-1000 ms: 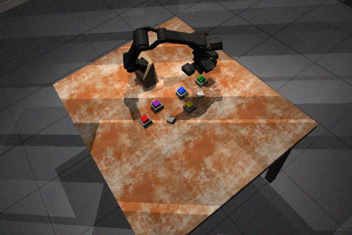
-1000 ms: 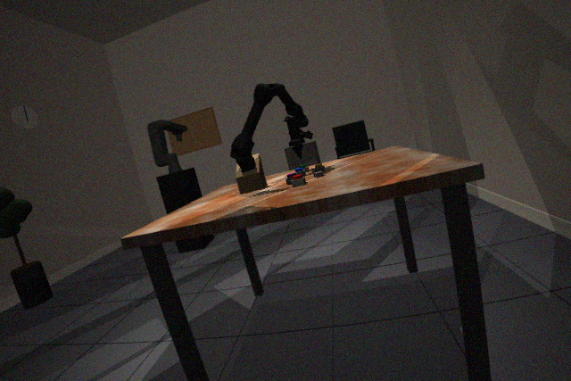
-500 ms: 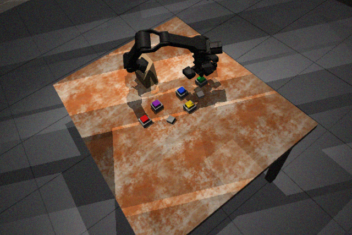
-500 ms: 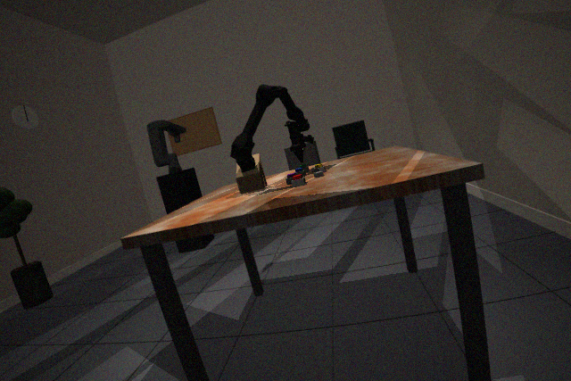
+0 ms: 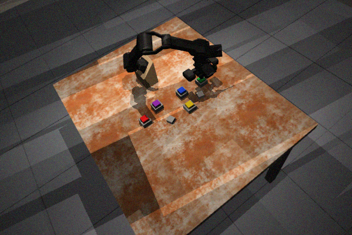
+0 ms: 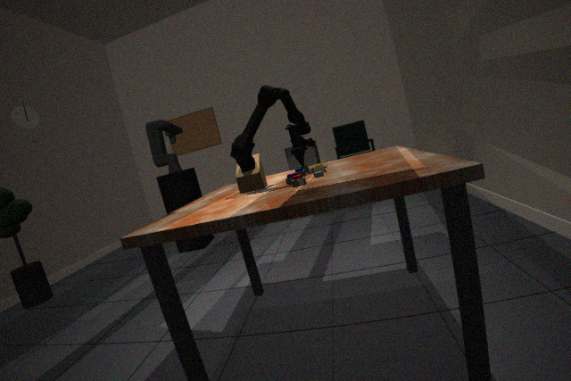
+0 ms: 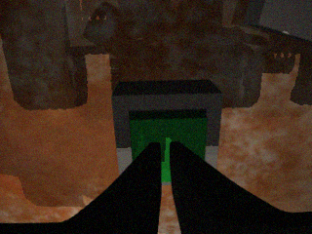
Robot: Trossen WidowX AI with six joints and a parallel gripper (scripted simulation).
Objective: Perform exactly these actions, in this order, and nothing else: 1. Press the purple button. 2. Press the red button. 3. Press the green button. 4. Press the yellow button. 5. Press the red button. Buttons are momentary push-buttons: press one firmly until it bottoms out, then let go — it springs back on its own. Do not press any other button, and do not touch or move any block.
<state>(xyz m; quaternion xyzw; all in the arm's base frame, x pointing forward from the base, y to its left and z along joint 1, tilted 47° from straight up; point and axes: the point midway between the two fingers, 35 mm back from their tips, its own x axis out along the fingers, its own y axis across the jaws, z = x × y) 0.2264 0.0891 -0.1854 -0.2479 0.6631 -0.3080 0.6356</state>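
Now: gripper tip 10 mm above the green button. Round my gripper tip: blue button (10 mm behind, 120 mm to the right); then yellow button (80 mm ahead, 150 mm to the right); then white block (60 mm ahead, 60 mm to the right, 20 mm below).
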